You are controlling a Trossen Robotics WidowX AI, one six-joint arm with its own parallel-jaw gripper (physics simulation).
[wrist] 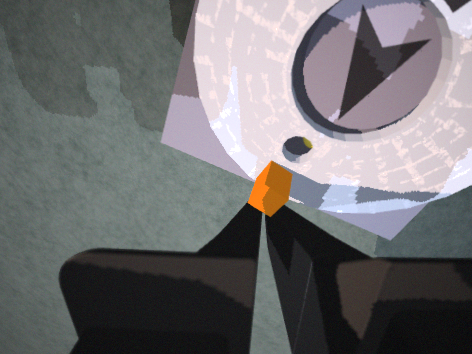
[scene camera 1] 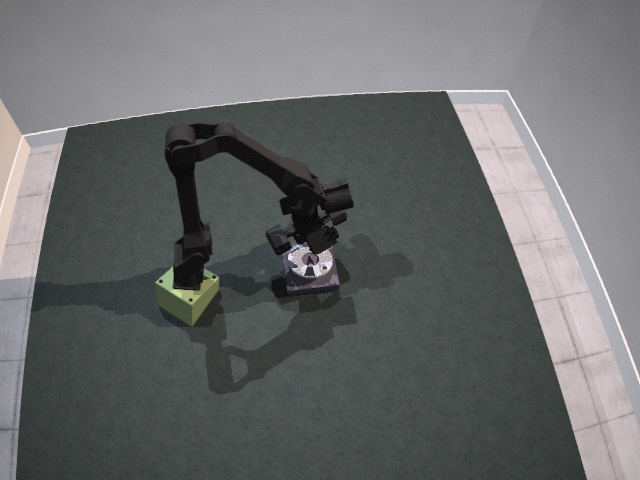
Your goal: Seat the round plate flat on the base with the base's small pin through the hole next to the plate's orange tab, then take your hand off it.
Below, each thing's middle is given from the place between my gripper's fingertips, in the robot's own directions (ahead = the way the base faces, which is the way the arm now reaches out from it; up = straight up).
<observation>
I see the round plate [scene camera 1: 295, 256] 6 cm to the right of my hand and 1 cm above it. From my hand the other things lie so: square base [scene camera 1: 295, 284] (7 cm to the right, 2 cm below).
</observation>
